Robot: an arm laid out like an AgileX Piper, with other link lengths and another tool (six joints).
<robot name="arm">
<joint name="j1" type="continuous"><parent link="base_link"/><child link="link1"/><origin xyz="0.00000 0.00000 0.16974"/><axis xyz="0 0 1"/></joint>
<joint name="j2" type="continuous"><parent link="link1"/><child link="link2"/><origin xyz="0.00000 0.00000 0.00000" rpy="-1.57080 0.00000 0.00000"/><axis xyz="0 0 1"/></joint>
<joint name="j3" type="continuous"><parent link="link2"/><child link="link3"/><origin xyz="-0.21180 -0.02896 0.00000"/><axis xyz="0 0 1"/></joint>
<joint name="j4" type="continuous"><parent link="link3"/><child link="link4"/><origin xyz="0.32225 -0.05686 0.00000" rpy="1.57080 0.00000 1.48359"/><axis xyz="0 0 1"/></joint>
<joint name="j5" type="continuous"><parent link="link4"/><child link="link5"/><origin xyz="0.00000 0.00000 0.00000" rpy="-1.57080 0.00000 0.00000"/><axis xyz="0 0 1"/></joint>
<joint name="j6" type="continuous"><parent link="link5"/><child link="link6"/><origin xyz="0.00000 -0.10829 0.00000" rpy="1.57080 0.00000 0.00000"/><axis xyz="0 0 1"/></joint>
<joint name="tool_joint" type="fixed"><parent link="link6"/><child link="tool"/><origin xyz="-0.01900 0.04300 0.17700" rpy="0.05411 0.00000 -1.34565"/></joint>
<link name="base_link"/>
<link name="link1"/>
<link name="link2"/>
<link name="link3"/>
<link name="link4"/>
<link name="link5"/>
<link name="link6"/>
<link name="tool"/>
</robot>
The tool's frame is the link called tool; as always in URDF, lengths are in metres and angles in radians. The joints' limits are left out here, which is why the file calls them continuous.
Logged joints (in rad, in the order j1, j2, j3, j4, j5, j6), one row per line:
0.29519 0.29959 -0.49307 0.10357 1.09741 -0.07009
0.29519 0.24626 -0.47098 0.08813 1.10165 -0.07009
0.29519 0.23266 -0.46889 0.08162 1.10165 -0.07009
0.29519 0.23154 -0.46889 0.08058 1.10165 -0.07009
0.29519 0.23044 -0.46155 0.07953 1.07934 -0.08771
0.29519 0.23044 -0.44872 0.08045 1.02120 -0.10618
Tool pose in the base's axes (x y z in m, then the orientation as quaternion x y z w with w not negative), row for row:
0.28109 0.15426 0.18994 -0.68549 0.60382 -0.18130 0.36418
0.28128 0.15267 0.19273 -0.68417 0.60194 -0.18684 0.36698
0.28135 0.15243 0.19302 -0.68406 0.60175 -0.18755 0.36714
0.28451 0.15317 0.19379 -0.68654 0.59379 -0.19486 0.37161
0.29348 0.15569 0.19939 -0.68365 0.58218 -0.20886 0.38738
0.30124 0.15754 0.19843 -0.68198 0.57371 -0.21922 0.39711
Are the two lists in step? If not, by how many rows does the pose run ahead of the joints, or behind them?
The pose runs 1 row ahead of the joints: the pose in row i belongs to the joints in row i + 1.
